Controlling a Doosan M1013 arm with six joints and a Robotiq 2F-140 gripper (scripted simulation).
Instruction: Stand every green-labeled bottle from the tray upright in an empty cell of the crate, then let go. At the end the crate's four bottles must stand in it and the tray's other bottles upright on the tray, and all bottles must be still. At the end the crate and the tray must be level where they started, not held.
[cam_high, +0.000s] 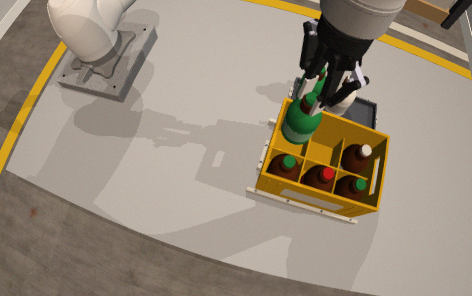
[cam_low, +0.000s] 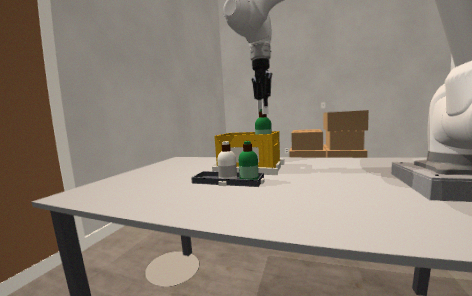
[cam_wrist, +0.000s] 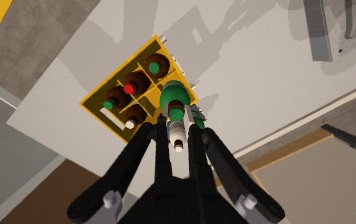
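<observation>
The yellow crate lies 90 mm ahead of my hand, 40 mm to the right of it and 210 mm below it. Also, from my hand: red-capped bottle: 90 mm ahead, 90 mm to the right, 210 mm below; then brown bottle: 170 mm ahead, 210 mm below; then white-labeled bottle: 110 mm ahead, 180 mm to the left, 210 mm below.
</observation>
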